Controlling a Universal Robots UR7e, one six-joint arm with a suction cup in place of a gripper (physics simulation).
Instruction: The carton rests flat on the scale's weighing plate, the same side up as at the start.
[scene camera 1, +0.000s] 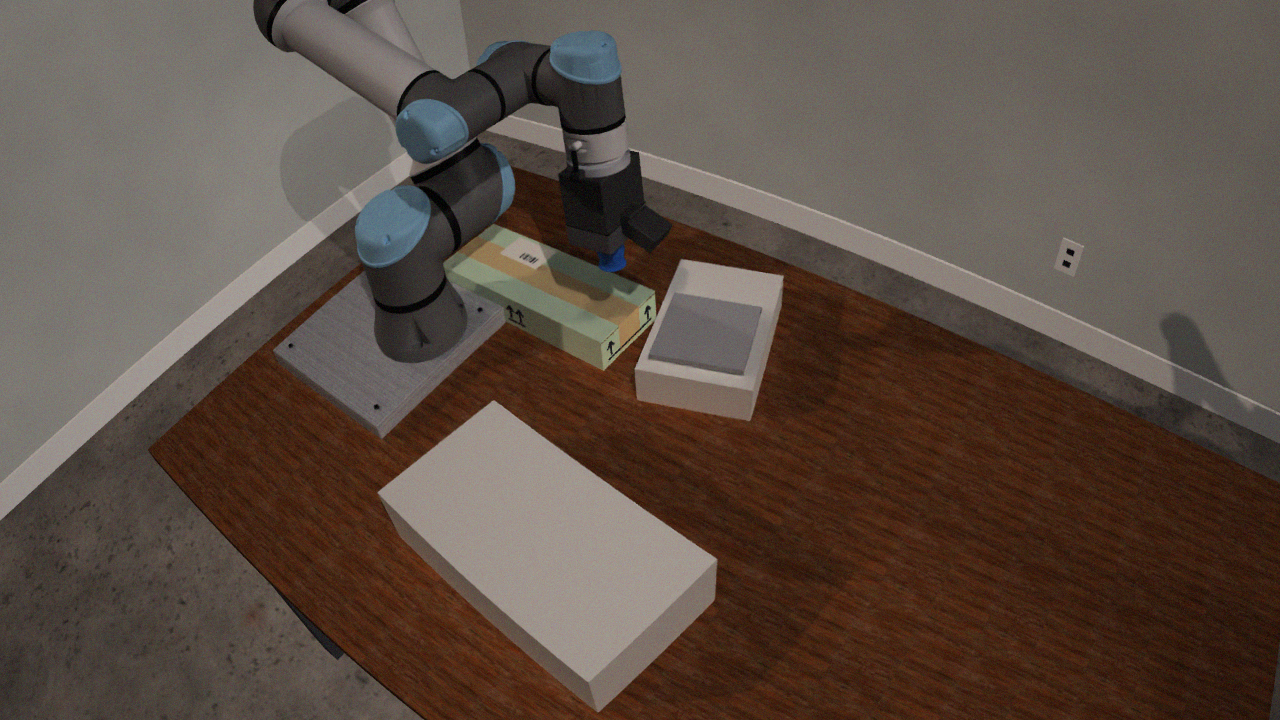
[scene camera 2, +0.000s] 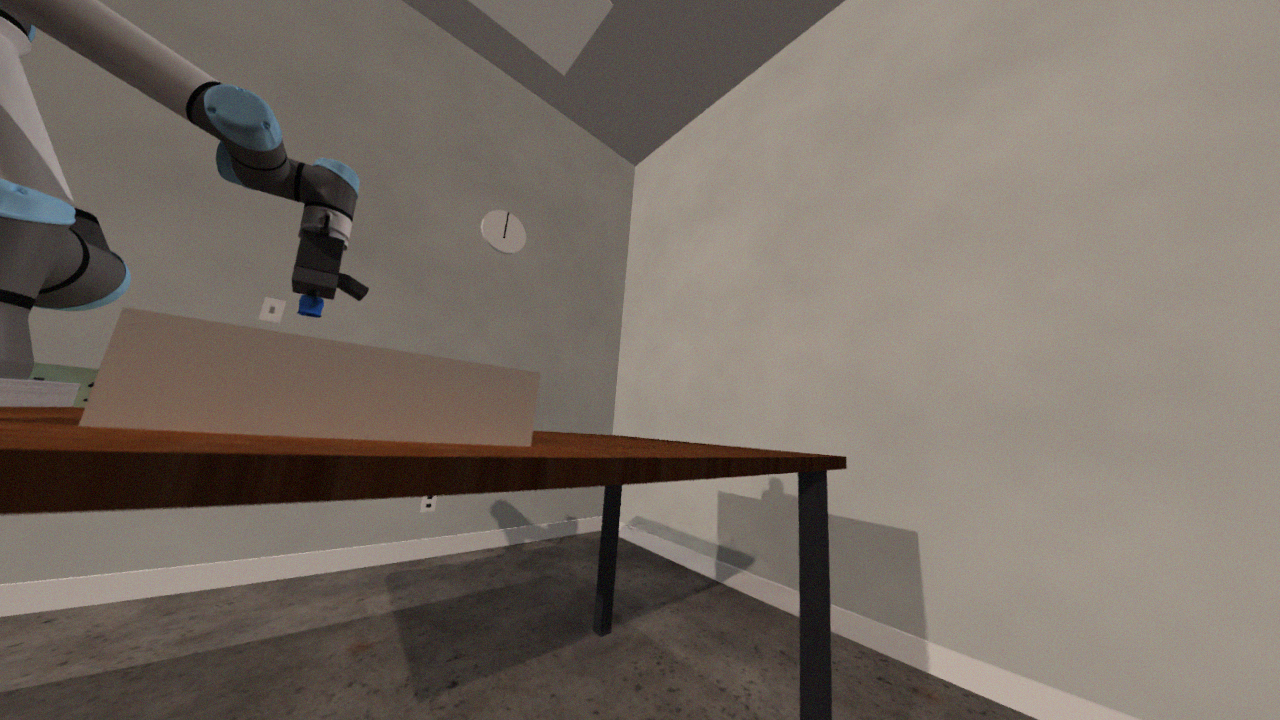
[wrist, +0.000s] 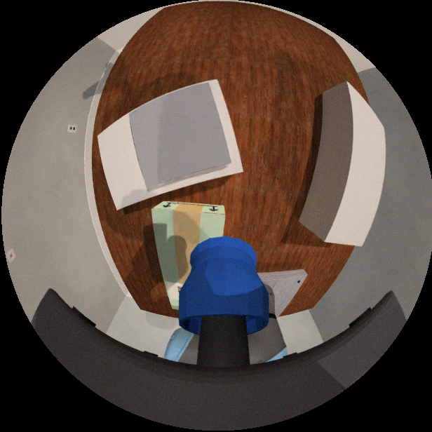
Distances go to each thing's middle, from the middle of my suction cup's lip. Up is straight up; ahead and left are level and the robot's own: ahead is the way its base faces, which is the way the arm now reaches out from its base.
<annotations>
The white scale (scene camera 1: 707, 350) lies 90 mm ahead of my suction cup, 100 mm to the left of it and 170 mm below it. Also, from my suction cup: large white block (scene camera 1: 591, 586) 100 mm ahead, 330 mm to the right, 160 mm below.
</annotations>
